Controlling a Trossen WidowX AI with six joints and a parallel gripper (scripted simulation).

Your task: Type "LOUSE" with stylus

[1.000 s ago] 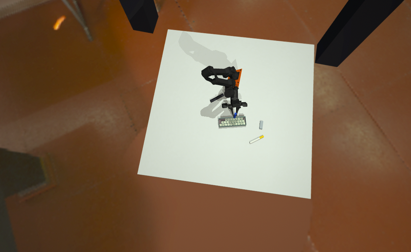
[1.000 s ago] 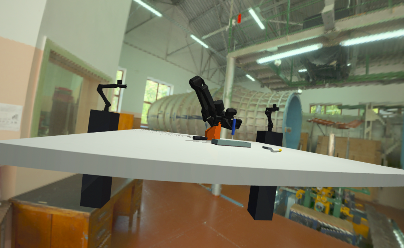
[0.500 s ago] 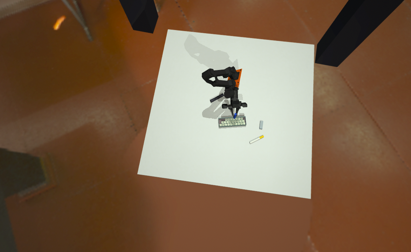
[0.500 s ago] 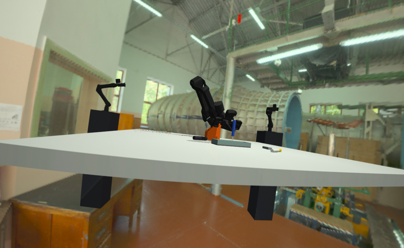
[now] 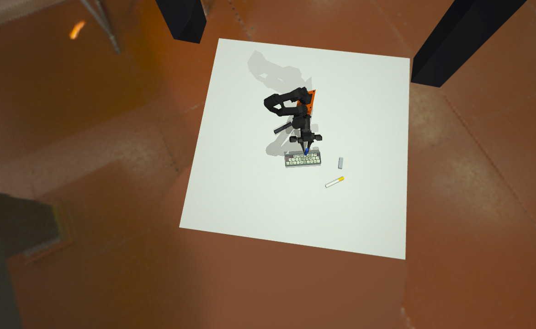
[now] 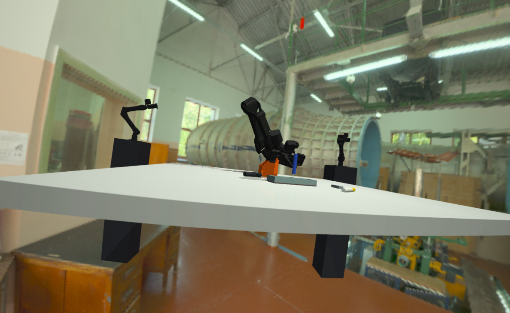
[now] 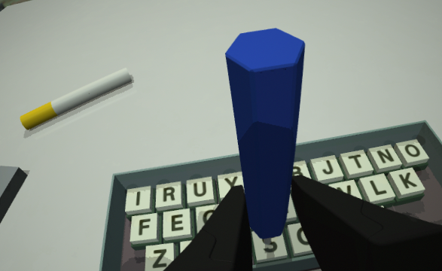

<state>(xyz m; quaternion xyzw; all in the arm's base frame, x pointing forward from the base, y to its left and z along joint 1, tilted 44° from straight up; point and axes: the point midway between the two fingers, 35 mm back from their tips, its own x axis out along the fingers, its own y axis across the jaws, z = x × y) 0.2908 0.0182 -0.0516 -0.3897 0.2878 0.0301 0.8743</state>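
The blue stylus lies 20 mm below my gripper tip. From my gripper tip the other things lie so: yellow pen (110 mm ahead, 210 mm to the left, 70 mm below); black cylinder (150 mm behind, 170 mm to the right, 60 mm below); grey block (220 mm to the left, 70 mm below).
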